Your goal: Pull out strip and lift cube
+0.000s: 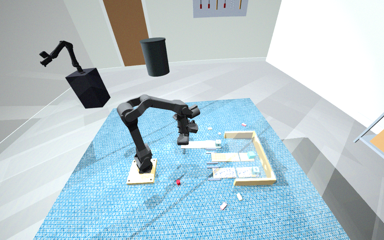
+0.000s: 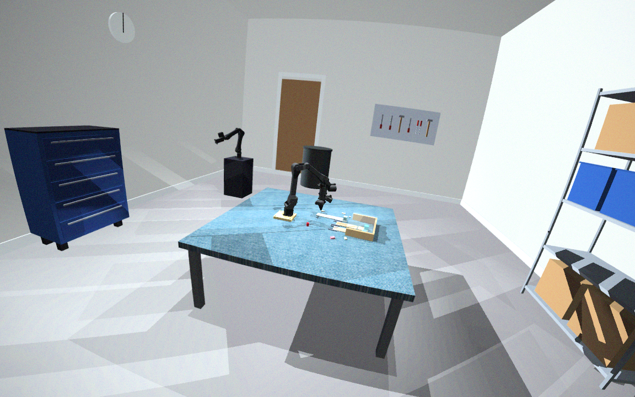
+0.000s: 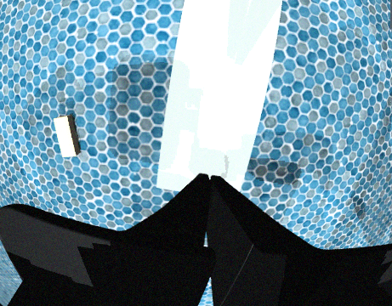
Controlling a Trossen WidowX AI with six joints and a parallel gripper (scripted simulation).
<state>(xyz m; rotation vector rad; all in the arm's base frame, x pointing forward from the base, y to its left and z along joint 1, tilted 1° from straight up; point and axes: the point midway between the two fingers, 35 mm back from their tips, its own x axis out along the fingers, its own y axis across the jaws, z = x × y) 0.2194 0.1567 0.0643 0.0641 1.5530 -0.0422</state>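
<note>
My gripper tip is 230 mm short of the tan strip, 110 mm to the left of it and 40 mm above it. Round my gripper tip: red piece (40 mm behind, 240 mm to the right, 30 mm below).
</note>
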